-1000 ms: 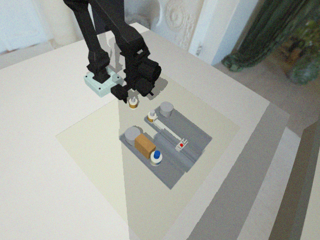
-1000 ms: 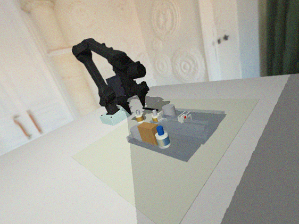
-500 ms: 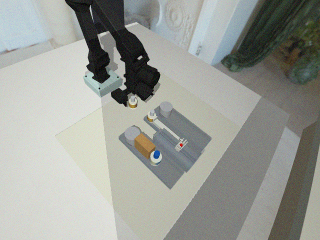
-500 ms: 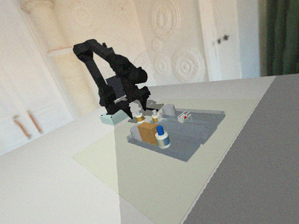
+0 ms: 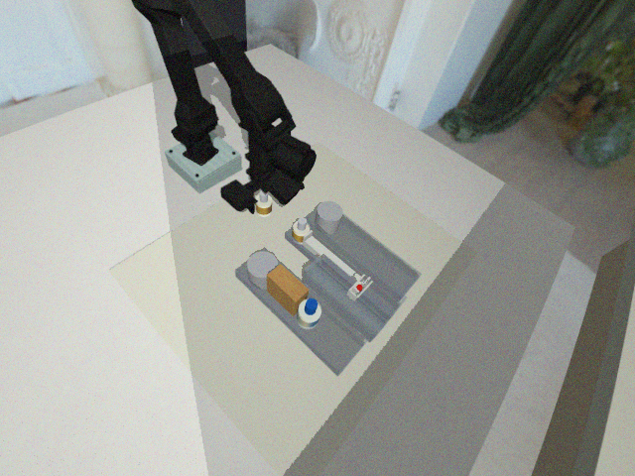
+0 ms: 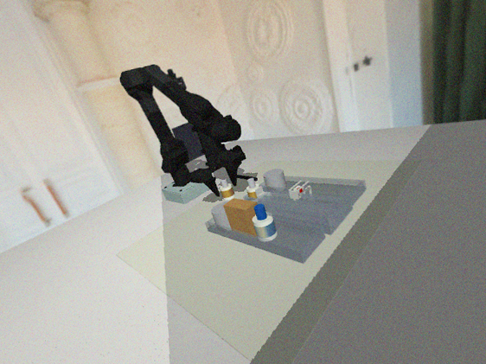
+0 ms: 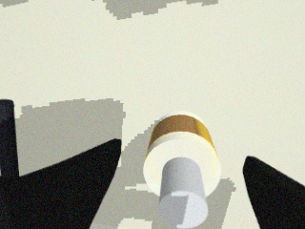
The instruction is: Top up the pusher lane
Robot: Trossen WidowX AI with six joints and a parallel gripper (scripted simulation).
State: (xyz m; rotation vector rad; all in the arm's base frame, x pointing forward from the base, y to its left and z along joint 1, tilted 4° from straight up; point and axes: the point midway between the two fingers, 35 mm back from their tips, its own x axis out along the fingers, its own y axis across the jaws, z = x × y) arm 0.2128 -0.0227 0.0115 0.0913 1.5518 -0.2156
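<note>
Right now my gripper tip is 140 mm to the right of the thin dark rod, 30 mm past it and 20 mm above it. The rest, counted from my gripper tip: orange-brown box 170 mm ahead, 160 mm to the right, 20 mm above; then grey sprung lane 250 mm ahead, 70 mm to the right; then white pusher plate 210 mm ahead, 70 mm to the right, 30 mm above.
</note>
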